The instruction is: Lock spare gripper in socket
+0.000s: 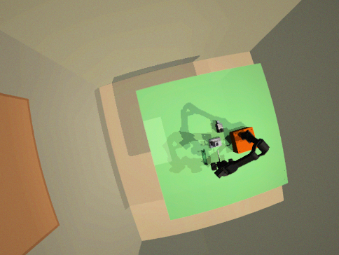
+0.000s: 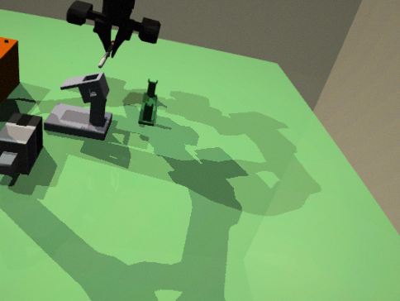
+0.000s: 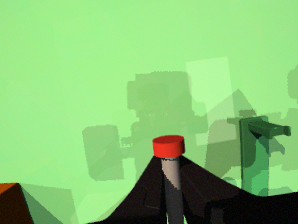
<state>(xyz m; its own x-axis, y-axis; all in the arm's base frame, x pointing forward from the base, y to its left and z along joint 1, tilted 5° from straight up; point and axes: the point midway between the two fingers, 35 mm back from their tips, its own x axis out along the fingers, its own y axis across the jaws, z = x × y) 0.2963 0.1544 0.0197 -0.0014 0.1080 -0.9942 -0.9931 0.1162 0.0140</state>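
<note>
Now: gripper tip 100 mm short of the green rest, 80 mm to the left of it and 50 mm above it. Round my gripper tip: grey mount 30 mm behind, 170 mm to the right, 30 mm below; spare gripper 120 mm behind, 310 mm to the right, 50 mm below.
</note>
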